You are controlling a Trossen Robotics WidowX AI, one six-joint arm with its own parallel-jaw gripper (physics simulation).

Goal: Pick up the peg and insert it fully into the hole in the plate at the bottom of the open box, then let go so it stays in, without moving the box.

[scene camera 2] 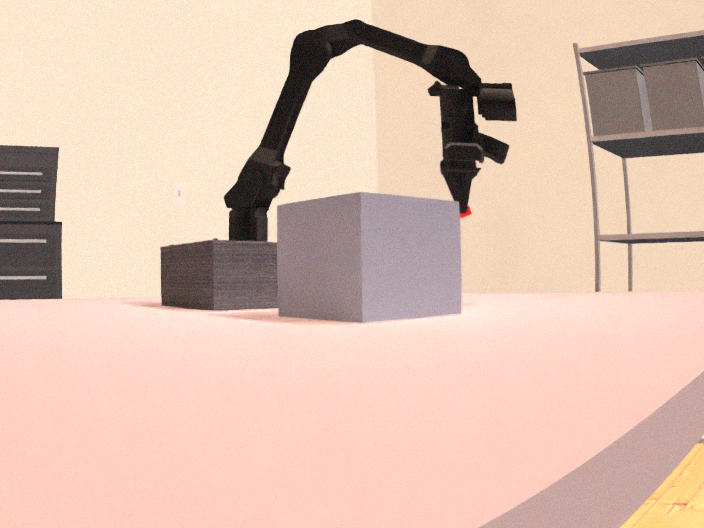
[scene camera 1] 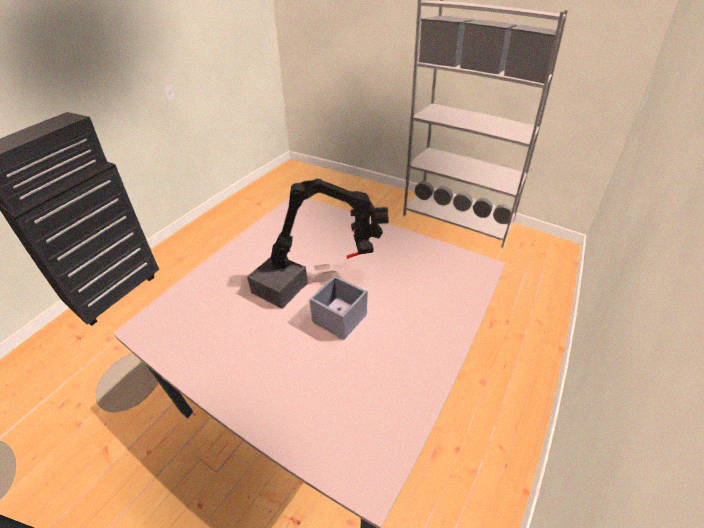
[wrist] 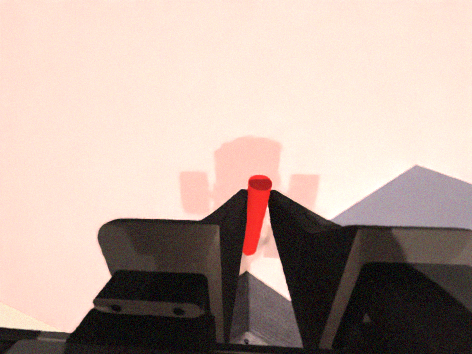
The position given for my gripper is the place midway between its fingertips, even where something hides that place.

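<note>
My gripper (scene camera 2: 462, 213), (wrist: 257, 196). Blue-grey box (scene camera 2: 362, 257), (scene camera 1: 341, 325). Red peg (wrist: 259, 186).
</note>
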